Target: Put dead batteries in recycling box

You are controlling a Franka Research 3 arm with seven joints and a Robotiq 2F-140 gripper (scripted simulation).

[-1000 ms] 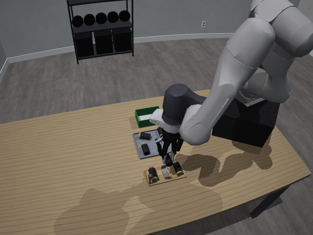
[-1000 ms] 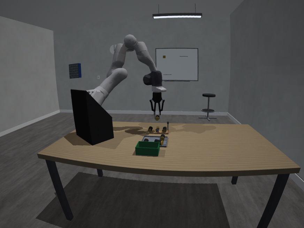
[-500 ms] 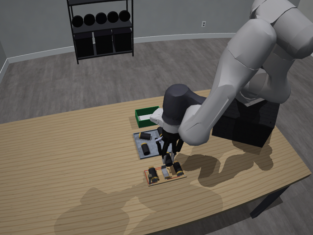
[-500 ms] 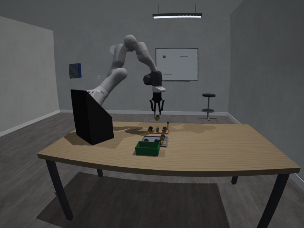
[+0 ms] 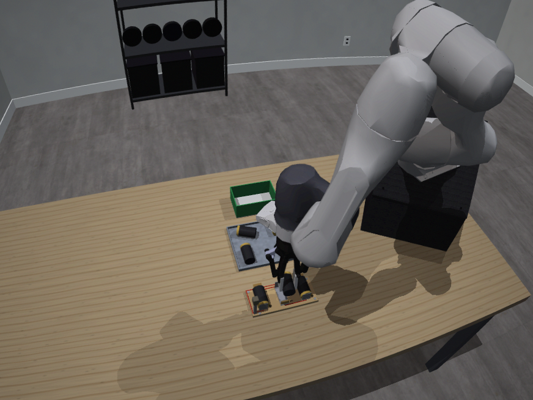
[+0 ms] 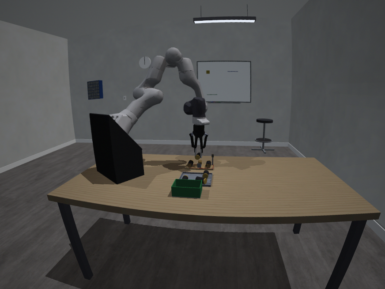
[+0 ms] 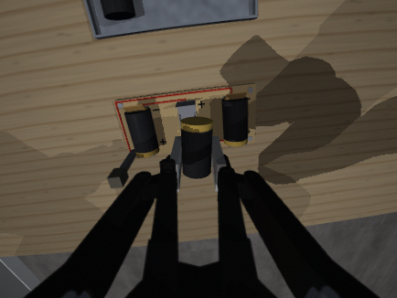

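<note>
Right now my hand is 10 cm above the wooden holder board, 1 cm to the left of it and 1 cm short of it. The rest, counted from my hand: grey tray 21 cm to the right, 10 cm below, 7 cm ahead; bulb 9 cm ahead, 5 cm to the left, 3 cm below; thin post 9 cm ahead, 7 cm below, 5 cm to the left.
</note>
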